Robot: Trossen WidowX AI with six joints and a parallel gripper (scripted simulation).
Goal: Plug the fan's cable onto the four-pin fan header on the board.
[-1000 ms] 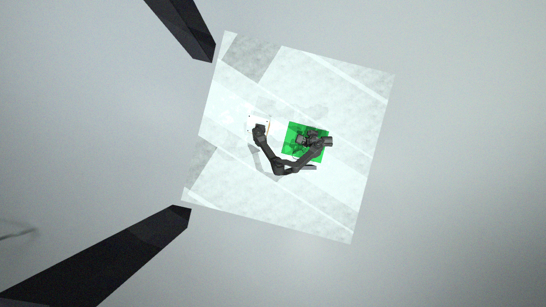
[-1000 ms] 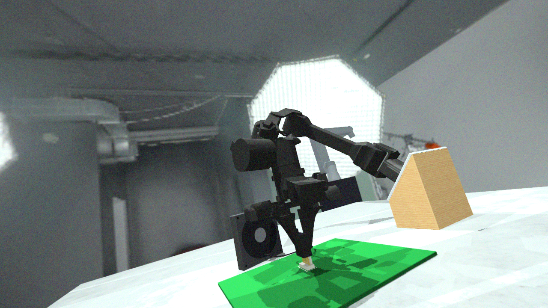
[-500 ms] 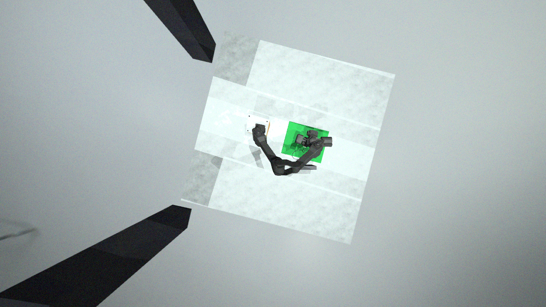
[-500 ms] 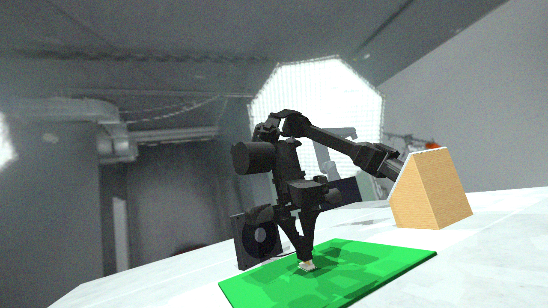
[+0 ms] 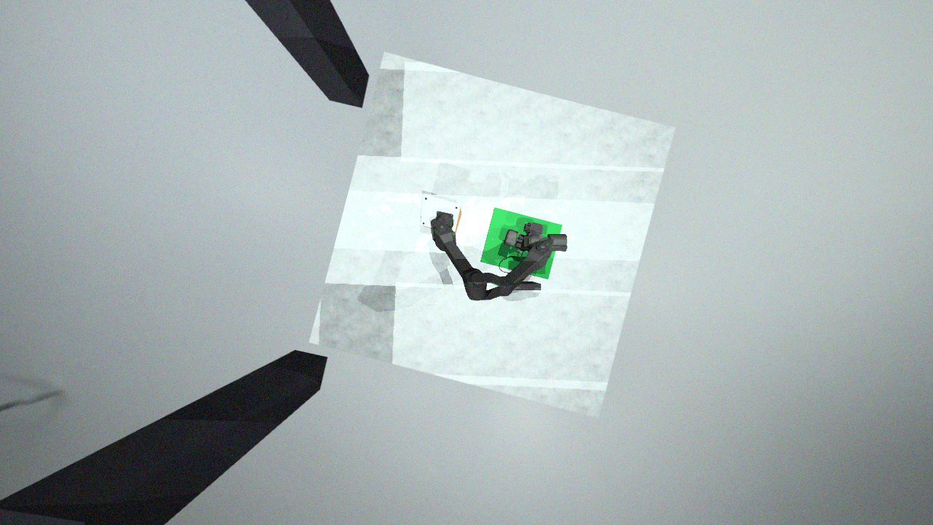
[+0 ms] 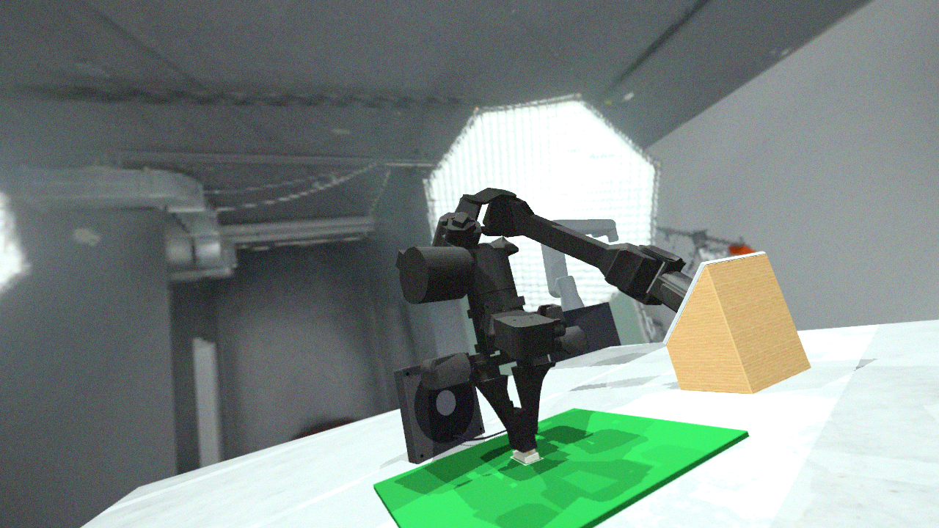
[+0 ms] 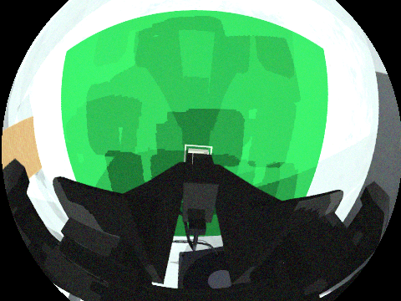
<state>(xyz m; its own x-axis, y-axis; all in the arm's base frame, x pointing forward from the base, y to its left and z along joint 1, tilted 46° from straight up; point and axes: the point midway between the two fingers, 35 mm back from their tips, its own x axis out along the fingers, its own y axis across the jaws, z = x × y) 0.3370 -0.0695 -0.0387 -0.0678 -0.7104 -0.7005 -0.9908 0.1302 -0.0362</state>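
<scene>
The dark fan plug is 1 cm to the right of my gripper tip and 1 cm above it. The rest, counted from my gripper tip: black fan: 15 cm to the right, 3 cm above, 2 cm ahead; then green board: 4 cm below, 1 cm to the left, 1 cm behind; then white four-pin fan header: 3 cm below, 1 cm to the right.
</scene>
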